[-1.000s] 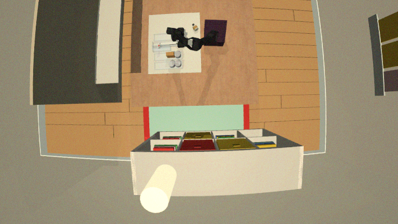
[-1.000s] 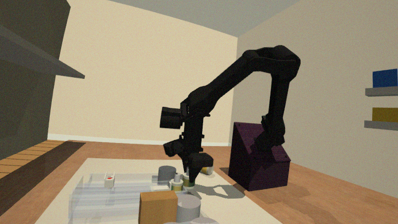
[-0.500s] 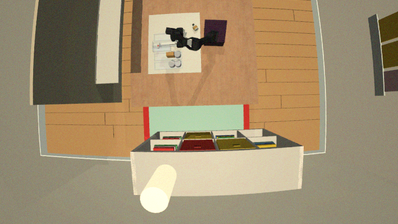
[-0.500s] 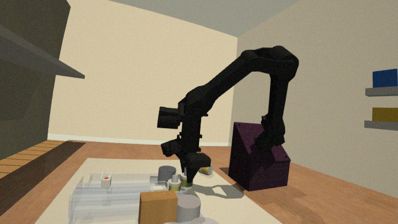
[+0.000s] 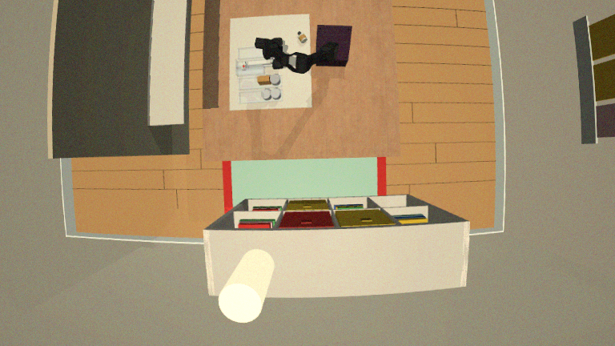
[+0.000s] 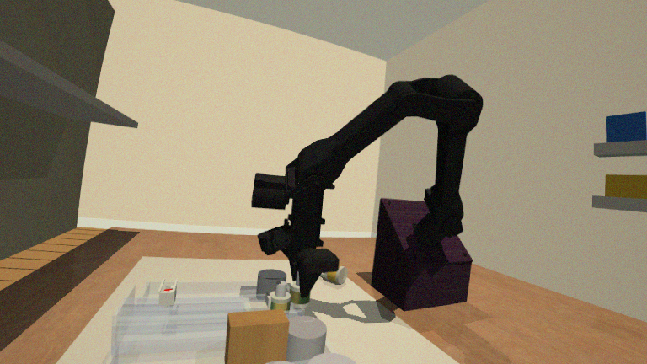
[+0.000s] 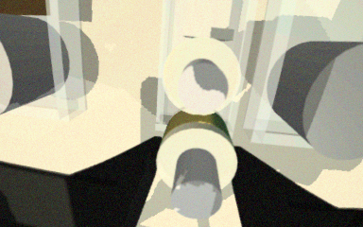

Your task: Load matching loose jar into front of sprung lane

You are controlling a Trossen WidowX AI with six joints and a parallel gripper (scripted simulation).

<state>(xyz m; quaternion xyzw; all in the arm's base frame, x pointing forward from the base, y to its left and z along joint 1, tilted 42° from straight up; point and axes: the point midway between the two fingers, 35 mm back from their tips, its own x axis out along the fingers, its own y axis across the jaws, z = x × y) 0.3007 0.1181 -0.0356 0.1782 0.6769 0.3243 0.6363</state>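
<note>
Now: gripper tip 160 mm short of the clear sprung lane, 60 mm to the right of it and 30 mm above it.
</note>
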